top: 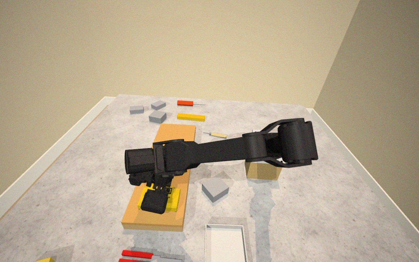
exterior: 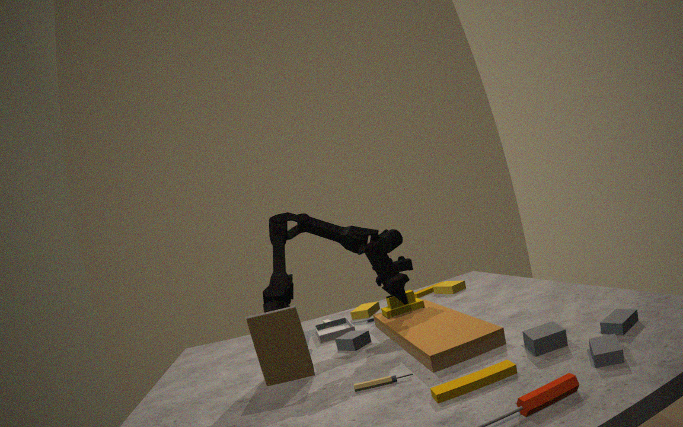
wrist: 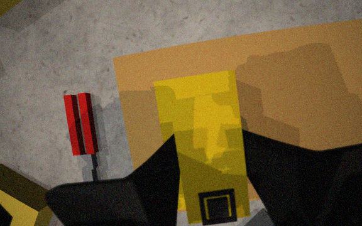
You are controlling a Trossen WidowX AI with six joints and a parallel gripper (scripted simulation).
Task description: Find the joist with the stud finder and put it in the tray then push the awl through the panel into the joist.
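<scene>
Right now my gripper tip is 40 mm past the square light and 30 mm below it. The rest, counted from my gripper tip: white tray: 210 mm behind, 150 mm to the left, 50 mm below; then wooden-handled awl: 190 mm behind, 410 mm to the right, 60 mm below; then stud finder: 20 mm behind, 20 mm above.
</scene>
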